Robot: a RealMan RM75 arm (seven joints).
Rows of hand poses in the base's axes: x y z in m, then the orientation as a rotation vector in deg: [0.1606, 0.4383, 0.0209, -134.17, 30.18, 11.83]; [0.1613, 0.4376, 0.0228, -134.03, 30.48, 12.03]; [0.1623, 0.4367, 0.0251, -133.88, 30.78, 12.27]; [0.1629, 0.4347, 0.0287, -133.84, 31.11, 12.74]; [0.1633, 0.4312, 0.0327, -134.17, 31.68, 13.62]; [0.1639, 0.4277, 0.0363, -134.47, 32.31, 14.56]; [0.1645, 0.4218, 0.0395, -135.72, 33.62, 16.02]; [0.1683, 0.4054, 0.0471, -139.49, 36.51, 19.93]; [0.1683, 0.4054, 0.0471, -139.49, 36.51, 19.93]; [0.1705, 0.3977, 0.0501, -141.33, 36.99, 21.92]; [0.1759, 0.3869, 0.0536, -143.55, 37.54, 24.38]
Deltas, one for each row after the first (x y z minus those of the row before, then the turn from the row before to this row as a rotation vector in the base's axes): [0.0007, -0.0007, 0.0019, 0.09, 0.22, -0.18]; [0.0010, -0.0009, 0.0023, 0.10, 0.25, -0.17]; [0.0006, -0.0020, 0.0036, 0.01, 0.44, -0.10]; [0.0004, -0.0035, 0.0040, -0.36, 0.84, -0.07]; [0.0006, -0.0035, 0.0036, -0.35, 0.90, -0.10]; [0.0006, -0.0059, 0.0032, -1.38, 1.56, -0.18]; [0.0038, -0.0164, 0.0076, -4.00, 3.96, 0.06]; [0.0000, 0.0000, 0.0000, 0.00, 0.00, 0.00]; [0.0022, -0.0077, 0.0030, -1.72, 1.71, 0.67]; [0.0054, -0.0108, 0.0035, -2.09, 2.07, 0.84]
